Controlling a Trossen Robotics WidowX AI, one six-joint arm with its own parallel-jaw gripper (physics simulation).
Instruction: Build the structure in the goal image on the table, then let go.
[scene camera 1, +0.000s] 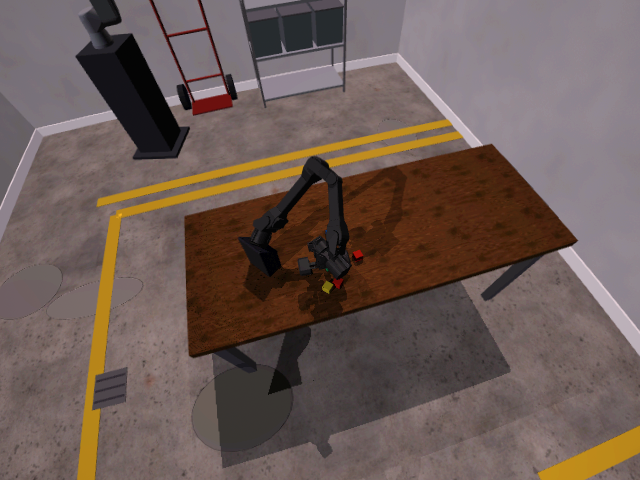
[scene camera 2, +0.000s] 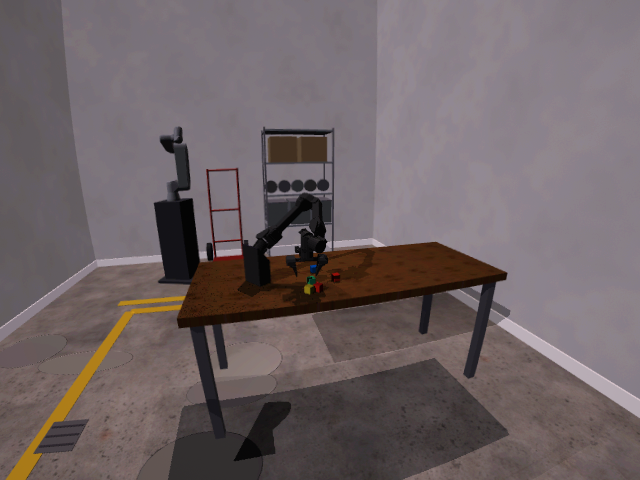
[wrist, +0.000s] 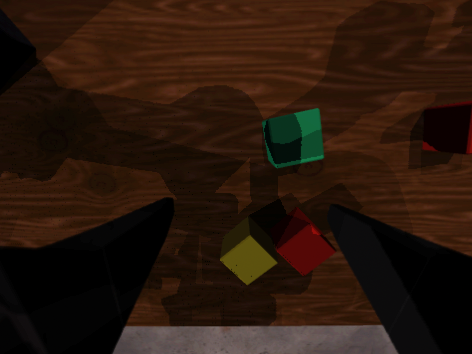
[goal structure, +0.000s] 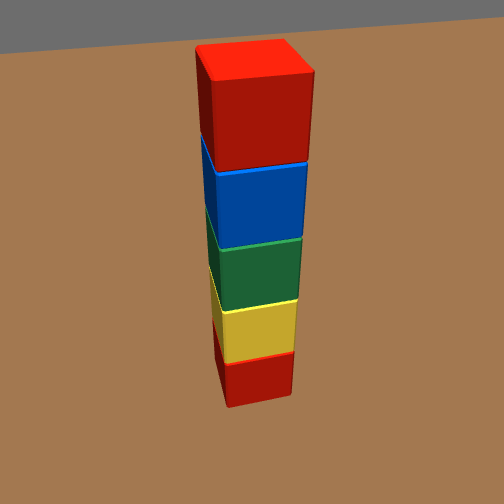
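Seen in the pictures: gripper, fingertip midpoint: (scene camera 1: 323, 270) (scene camera 2: 306, 276) (wrist: 251, 208); arm's base at its link origin: (scene camera 1: 257, 243) (scene camera 2: 256, 252).
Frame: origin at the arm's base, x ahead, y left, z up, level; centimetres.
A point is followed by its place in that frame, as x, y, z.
Note:
A yellow block (scene camera 1: 327, 287) @(26.5, -13.1, -11.5) (scene camera 2: 309, 289) @(26.9, -14.3, -12.4) (wrist: 248, 260) @(26.5, -12.2, -11.5) and a red block (scene camera 1: 338, 283) @(30.7, -11.4, -11.5) (scene camera 2: 318, 287) @(30.8, -12.2, -12.3) (wrist: 305, 245) @(30.2, -9.7, -11.5) sit close together near the table's front edge, both turned diagonally in the wrist view. I cannot tell whether they touch. A green block (scene camera 2: 311, 279) @(27.1, -4.1, -12.0) (wrist: 295, 137) @(26.8, -2.5, -11.5) sits behind them, apart. A second red block (scene camera 1: 357, 255) @(38.6, 1.1, -11.5) (scene camera 2: 336, 277) @(39.2, 0.1, -12.6) (wrist: 447, 127) @(37.3, 1.2, -12.9) stands to the right. A blue block (scene camera 2: 313, 268) @(27.3, 11.0, -12.2) sits farther back, partly behind the gripper. My gripper (scene camera 2: 306, 274) @(25.0, -7.0, -9.0) (wrist: 251, 208) @(25.0, -7.0, -9.0) is open and empty, pointing down above the table.
The wooden table (scene camera 1: 439, 206) @(78.5, 29.0, -14.8) (scene camera 2: 413, 263) @(85.3, 25.9, -14.8) carries the arm's black base (scene camera 1: 260, 256) @(2.6, -7.1, 2.4) (scene camera 2: 256, 265) @(1.5, -6.3, -4.3) to the left of the blocks. The table's front edge lies close in front of the yellow and red blocks. A red hand truck and a shelf unit stand far behind.

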